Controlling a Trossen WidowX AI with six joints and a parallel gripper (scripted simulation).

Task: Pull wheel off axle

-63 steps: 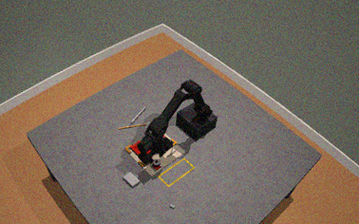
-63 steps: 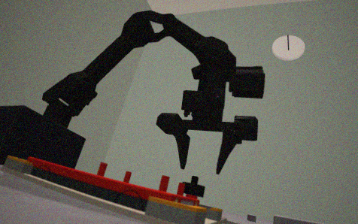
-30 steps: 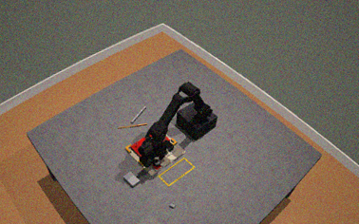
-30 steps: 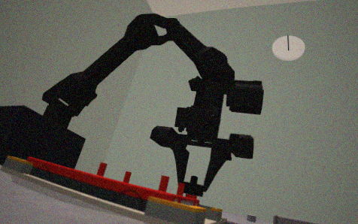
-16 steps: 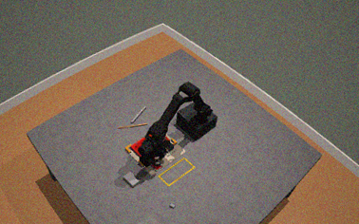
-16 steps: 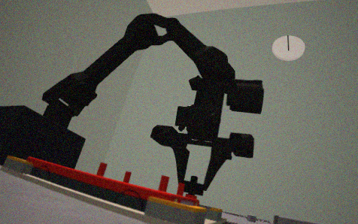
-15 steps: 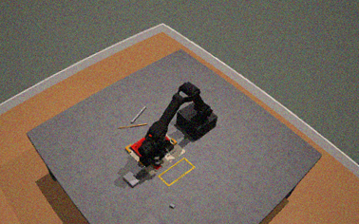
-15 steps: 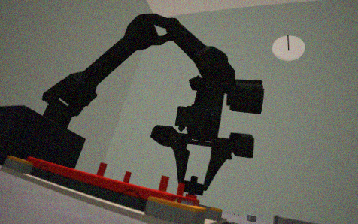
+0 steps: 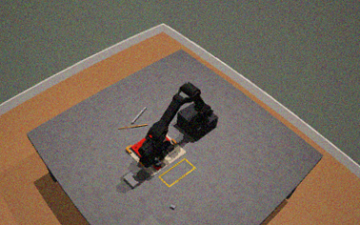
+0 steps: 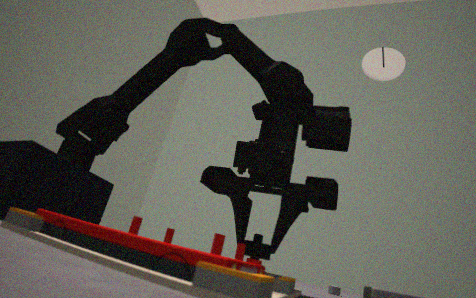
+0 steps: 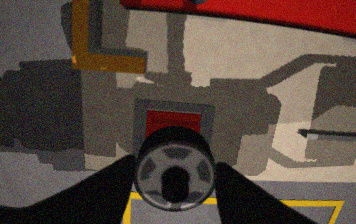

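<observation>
The dark axle lies 10 mm below my gripper tip. From my gripper tip the other things lie so: pencil: 80 mm behind, 300 mm to the right, 40 mm below; then dark wheel: right at my gripper tip; then grey cube: 110 mm ahead, 240 mm to the left, 30 mm below.
</observation>
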